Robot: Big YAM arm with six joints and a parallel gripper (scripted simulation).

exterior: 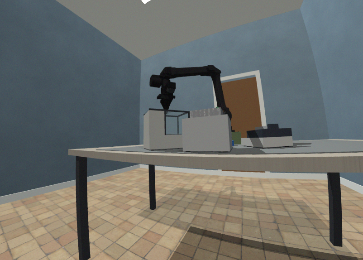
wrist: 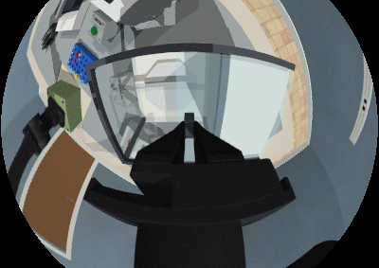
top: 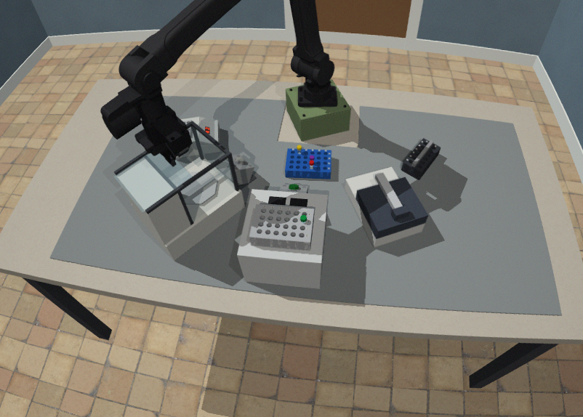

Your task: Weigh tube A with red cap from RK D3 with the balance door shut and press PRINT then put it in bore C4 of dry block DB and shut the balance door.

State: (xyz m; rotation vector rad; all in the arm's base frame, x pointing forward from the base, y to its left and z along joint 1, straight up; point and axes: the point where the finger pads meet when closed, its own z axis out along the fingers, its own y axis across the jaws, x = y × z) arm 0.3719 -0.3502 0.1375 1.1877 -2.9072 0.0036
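My hand is 32 cm to the right of the blue tube rack RK, 21 cm above it and 16 cm past it. Also, from my hand: balance door (2 cm to the right, 2 cm ahead, 1 cm below); grey well block (26 cm to the left, 14 cm ahead, 7 cm below); spectrophotometer SP (52 cm to the left, 16 cm below).
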